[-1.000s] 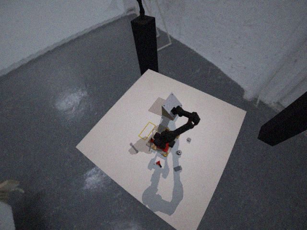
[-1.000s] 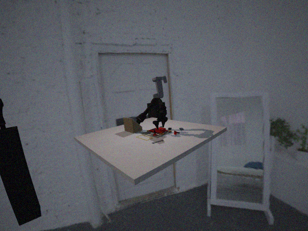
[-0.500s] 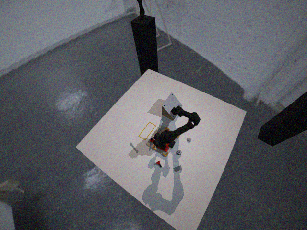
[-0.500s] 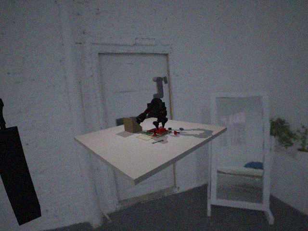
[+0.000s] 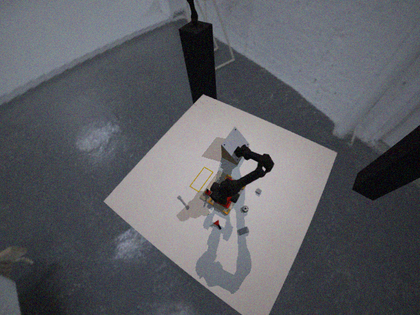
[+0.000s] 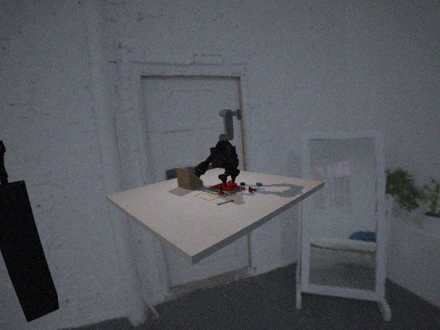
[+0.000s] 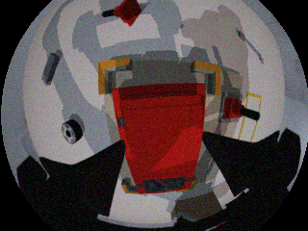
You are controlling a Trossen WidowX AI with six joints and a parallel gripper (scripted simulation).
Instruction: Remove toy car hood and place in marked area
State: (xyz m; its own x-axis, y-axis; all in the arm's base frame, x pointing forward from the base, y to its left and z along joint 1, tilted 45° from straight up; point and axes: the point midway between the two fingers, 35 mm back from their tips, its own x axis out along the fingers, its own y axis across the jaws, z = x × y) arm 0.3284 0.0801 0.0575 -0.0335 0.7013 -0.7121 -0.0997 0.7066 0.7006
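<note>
Right now my gripper tip is right at the red hood. Round my gripper tip: dark wheel: 160 mm to the left, 30 mm below, 10 mm behind; then grey tool: 220 mm to the right, 190 mm ahead, 30 mm below.
</note>
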